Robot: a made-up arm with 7 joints.
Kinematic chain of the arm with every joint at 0, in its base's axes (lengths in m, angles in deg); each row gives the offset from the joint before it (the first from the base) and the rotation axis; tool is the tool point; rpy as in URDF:
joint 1: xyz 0 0 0.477 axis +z
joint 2: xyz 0 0 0 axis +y
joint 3: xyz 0 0 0.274 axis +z
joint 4: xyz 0.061 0 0 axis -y
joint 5: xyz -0.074 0 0.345 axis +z
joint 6: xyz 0 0 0 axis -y
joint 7: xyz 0.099 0 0 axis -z
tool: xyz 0 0 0 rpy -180 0 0
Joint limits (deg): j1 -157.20..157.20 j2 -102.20..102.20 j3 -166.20..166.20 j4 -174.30..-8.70 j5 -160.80..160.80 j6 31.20..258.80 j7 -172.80..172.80
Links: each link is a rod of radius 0.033 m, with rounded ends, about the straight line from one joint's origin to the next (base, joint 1, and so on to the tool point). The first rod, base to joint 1, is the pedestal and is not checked.
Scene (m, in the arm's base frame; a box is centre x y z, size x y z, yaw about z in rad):
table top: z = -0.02
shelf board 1: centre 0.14 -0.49 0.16 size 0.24 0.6 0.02 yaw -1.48
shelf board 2: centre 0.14 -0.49 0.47 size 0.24 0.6 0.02 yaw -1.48
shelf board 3: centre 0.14 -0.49 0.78 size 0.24 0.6 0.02 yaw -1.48
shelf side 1: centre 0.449 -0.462 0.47 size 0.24 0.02 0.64 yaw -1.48
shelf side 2: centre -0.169 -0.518 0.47 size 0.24 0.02 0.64 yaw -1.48
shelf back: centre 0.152 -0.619 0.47 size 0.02 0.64 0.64 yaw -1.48
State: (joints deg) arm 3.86 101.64 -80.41 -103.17 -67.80 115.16 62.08
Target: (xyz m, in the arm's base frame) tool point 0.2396 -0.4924 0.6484
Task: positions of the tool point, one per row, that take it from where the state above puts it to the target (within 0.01 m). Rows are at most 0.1 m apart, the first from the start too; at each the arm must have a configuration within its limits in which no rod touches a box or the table.
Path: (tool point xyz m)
1: 0.2785 -0.3989 0.3161
2: 0.2716 -0.3170 0.3137
3: 0.2431 -0.2345 0.3041
4: 0.2418 -0.2724 0.3881
5: 0.2372 -0.2837 0.4787
6: 0.2289 -0.2685 0.5679
7: 0.2156 -0.2293 0.6484
8: 0.2445 -0.2891 0.6517
9: 0.2585 -0.3564 0.6504
10: 0.2567 -0.4259 0.6480
11: 0.2396 -0.4924 0.6484

